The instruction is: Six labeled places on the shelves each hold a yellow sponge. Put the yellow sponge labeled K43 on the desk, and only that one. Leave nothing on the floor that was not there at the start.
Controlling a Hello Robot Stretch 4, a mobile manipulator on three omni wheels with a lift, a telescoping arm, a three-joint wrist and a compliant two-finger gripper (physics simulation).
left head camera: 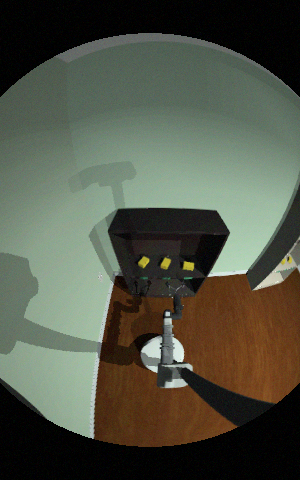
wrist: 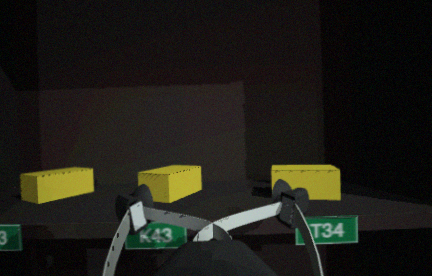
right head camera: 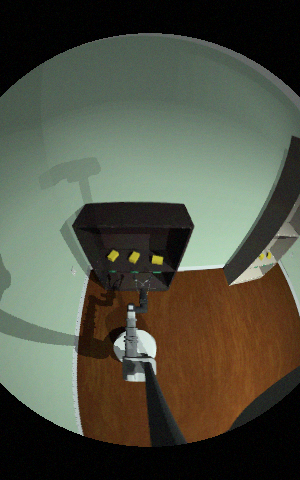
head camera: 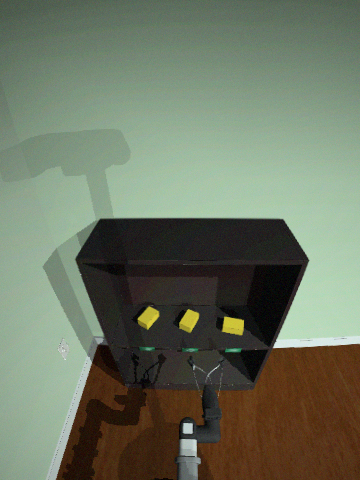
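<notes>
The yellow sponge above label K43 (head camera: 189,321) (left head camera: 165,263) (right head camera: 134,257) (wrist: 170,184) lies angled in the middle of the dark bookcase's shelf. The green K43 label (head camera: 190,350) (wrist: 155,235) is on the shelf's front edge, partly behind my left finger in the wrist view. My gripper (head camera: 207,361) (left head camera: 176,285) (right head camera: 143,281) (wrist: 212,197) is open and empty, in front of the shelf. In the wrist view its fingers straddle the gap between the K43 sponge and the right-hand sponge (head camera: 233,325) (wrist: 306,182), labeled T34. The desk does not show.
Another yellow sponge (head camera: 148,318) (wrist: 57,185) lies at the left of the bookcase (head camera: 192,240) (left head camera: 167,220) (right head camera: 132,215). A second shelf unit (left head camera: 272,257) (right head camera: 262,230) with yellow sponges stands at the right. A wall runs close along the left.
</notes>
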